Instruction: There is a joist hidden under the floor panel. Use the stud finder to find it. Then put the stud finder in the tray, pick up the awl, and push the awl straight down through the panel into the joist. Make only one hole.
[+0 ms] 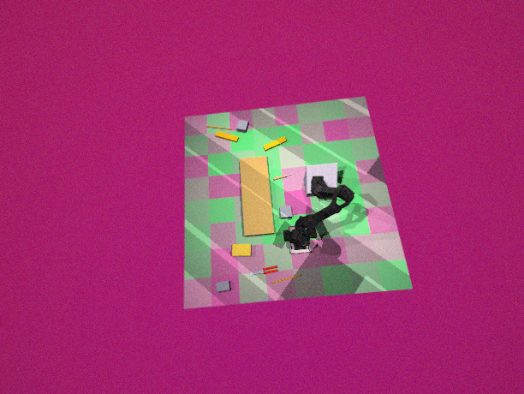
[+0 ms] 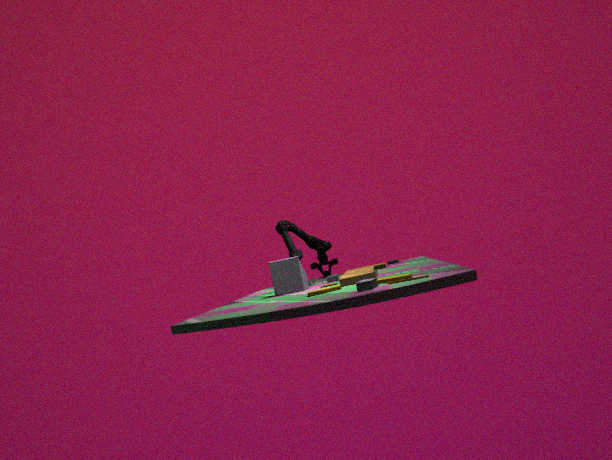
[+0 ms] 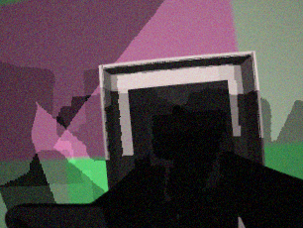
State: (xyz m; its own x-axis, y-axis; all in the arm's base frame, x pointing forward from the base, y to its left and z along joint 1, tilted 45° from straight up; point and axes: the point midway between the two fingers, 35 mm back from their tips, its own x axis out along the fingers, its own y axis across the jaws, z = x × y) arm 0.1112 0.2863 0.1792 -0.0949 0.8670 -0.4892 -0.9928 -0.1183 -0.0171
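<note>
The white tray lies 10 mm to the right of my gripper tip and 20 mm below it. From my gripper tip the other things lie so: yellow block (350 mm ahead, 50 mm to the left, 20 mm below); then stud finder (20 mm to the right, 20 mm above); then awl (80 mm ahead, 430 mm to the right, 30 mm below).
</note>
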